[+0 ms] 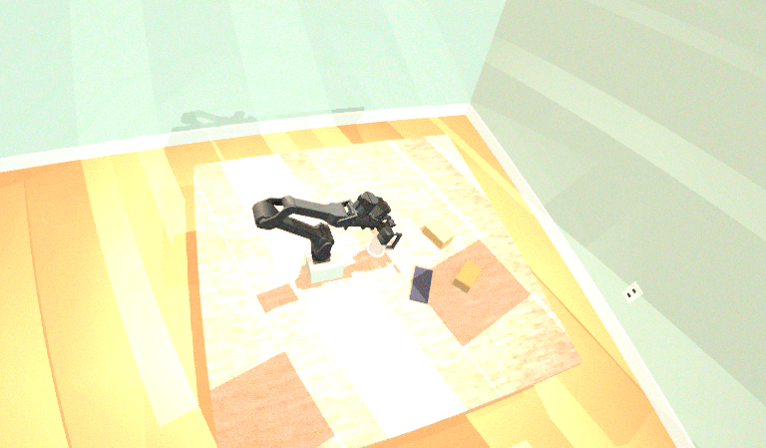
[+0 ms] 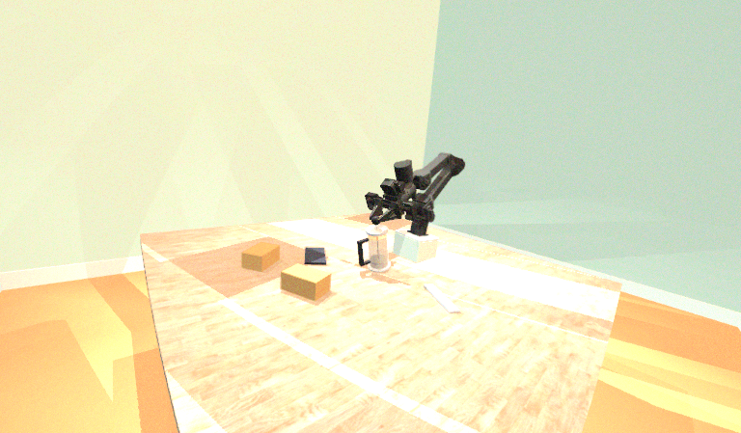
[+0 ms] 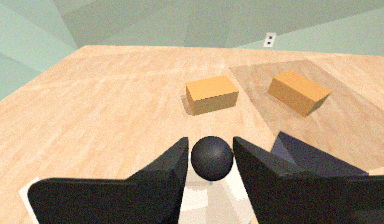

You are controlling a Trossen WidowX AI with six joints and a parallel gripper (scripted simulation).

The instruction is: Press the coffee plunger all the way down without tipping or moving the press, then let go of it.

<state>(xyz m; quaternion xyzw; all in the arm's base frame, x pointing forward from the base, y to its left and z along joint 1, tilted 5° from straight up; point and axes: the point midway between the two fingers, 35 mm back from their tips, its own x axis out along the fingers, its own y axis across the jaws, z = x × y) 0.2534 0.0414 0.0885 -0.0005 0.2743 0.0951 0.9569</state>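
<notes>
Right now my gripper tip is 90 mm above the coffee press, 20 mm past it and 10 mm to the left of it.
</notes>
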